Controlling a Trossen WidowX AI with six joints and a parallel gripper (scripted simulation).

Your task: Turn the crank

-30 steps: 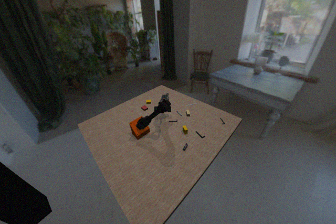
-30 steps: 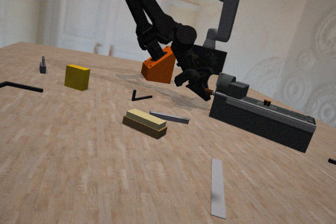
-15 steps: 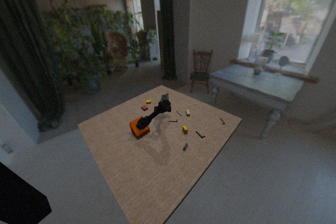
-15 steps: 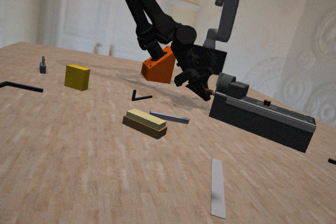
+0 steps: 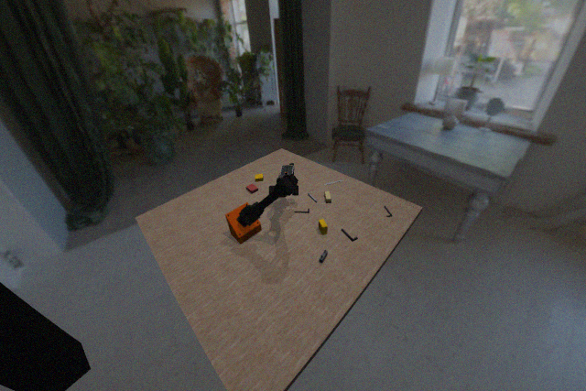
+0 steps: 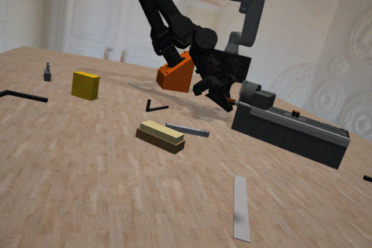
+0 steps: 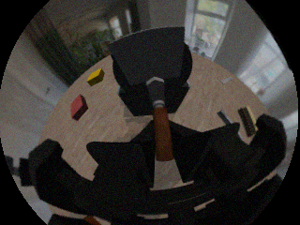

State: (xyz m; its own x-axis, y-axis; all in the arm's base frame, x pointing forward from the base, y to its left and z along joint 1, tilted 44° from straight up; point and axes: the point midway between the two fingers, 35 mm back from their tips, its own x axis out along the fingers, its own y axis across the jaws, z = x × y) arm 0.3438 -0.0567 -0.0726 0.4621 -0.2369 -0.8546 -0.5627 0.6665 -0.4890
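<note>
My gripper tip is now 3 cm below the brown crank handle, 2 cm past it and 1 cm to the left of it. Round my gripper tip: red pointer 13 cm ahead, 9 cm to the left, 5 cm above; then red block 25 cm to the left, 7 cm behind, 2 cm below; then grey bar 17 cm to the right, 8 cm ahead, 3 cm below.
</note>
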